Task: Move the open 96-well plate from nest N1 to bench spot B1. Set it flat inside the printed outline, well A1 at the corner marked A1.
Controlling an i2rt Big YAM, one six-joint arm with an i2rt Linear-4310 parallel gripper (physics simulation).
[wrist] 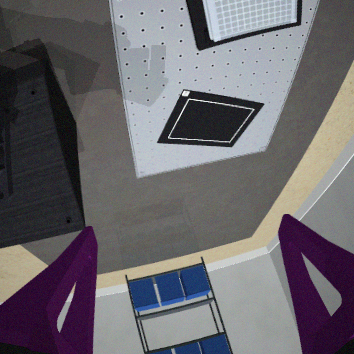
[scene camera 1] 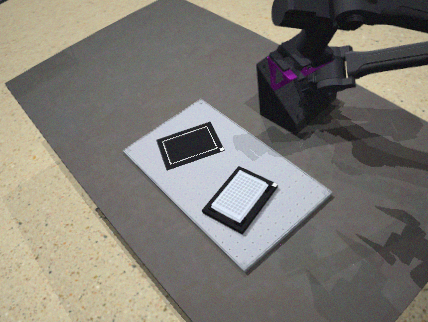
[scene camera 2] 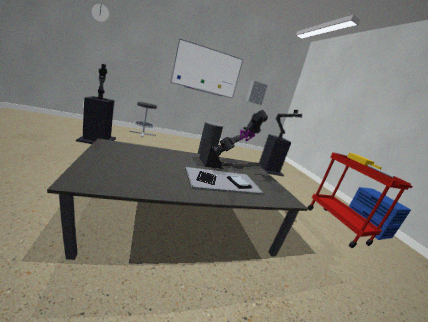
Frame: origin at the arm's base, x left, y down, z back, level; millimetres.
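Seen in the pictures: gripper, fingertip midpoint: [wrist: 189,230] [scene camera 1: 288,81] [scene camera 2: 242,140]; arm's base, link origin: [scene camera 1: 306,83] [scene camera 2: 213,152].
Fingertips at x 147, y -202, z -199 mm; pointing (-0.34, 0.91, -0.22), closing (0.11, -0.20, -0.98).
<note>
Offsets run from my fingertips to a thing's middle. "spot": to the spot under its first point. Level surfaces: height alone.
The white 96-well plate @[dx +6, dy +263, dz -163 mm] [scene camera 1: 240,195] [scene camera 2: 240,180] [wrist: 252,17] lies flat in the black nest N1 [scene camera 1: 243,229] [wrist: 200,38], which has a small white mark at one corner. The bench spot B1 @[spot: dx -235, dy +280, dz -161 mm] [scene camera 1: 190,145] [scene camera 2: 206,177] [wrist: 212,120] is a black patch with a white printed outline and a white corner mark; no plate lies on it. My gripper [wrist: 189,230] is open with nothing between its purple fingers. It hangs high, back by the arm's base, away from plate and spot. The plate's upper part is cut off in the wrist view.
Nest and spot share a light perforated board [scene camera 1: 295,200] [scene camera 2: 191,176] [wrist: 150,160] on the dark table @[dy +295 mm] [scene camera 1: 100,100] [scene camera 2: 125,175]. The arm's black base block [scene camera 1: 280,105] [scene camera 2: 210,142] [wrist: 40,150] stands beside the board. A red cart [scene camera 2: 350,210] stands right of the table.
</note>
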